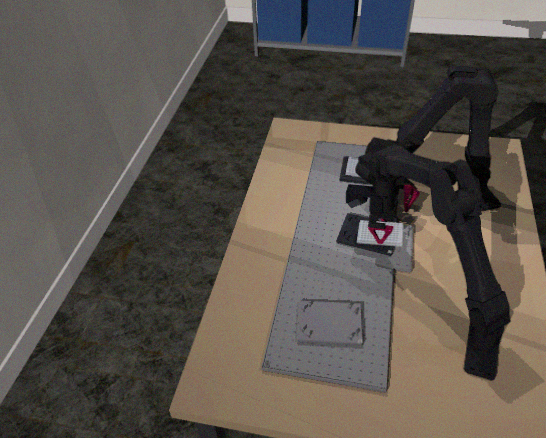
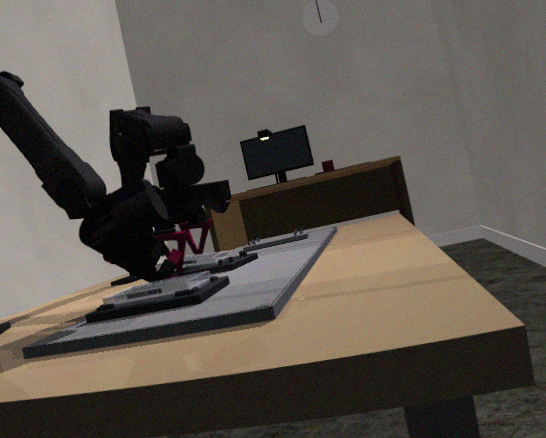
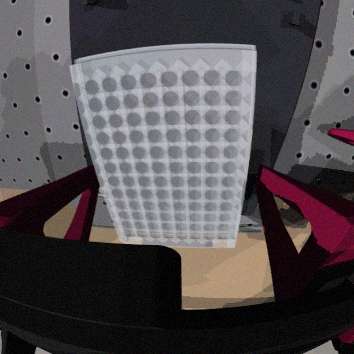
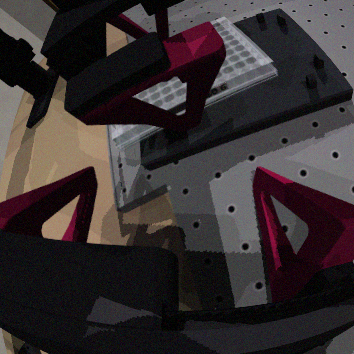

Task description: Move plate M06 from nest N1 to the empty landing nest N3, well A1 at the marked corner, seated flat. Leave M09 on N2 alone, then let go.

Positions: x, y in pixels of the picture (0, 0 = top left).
Scene:
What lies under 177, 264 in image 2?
The right gripper.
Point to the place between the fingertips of the left gripper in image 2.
189, 262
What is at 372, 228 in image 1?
The left gripper.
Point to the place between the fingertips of the left gripper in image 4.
173, 79

